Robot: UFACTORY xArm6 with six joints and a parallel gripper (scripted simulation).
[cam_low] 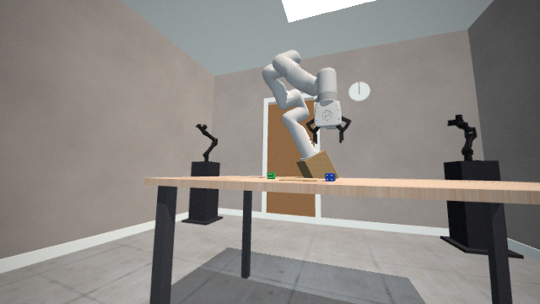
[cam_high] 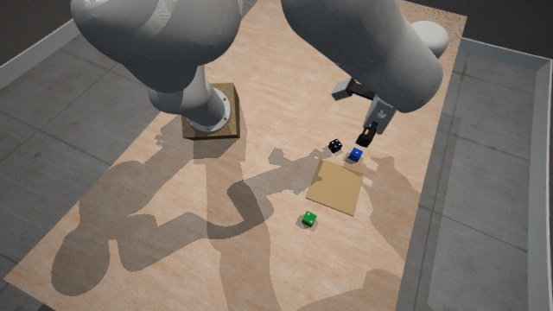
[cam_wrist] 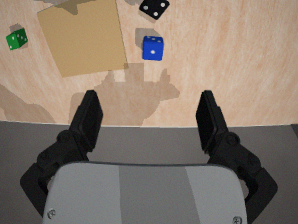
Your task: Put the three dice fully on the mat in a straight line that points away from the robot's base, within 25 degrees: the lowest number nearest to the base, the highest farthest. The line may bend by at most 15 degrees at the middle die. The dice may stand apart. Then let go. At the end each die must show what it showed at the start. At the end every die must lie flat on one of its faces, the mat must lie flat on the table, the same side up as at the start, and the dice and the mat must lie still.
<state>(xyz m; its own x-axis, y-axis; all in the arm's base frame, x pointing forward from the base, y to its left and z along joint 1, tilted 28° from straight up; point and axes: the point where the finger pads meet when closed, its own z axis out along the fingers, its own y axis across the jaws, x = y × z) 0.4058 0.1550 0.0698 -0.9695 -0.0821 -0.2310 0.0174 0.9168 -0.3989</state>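
The blue die is 140 mm below my hand and 10 mm ahead of it. Round my hand: tan mat 150 mm below, 120 mm to the right, 10 mm behind; then green die 250 mm to the right, 140 mm below, 50 mm behind; then black die 140 mm below, 60 mm behind, 10 mm to the left.
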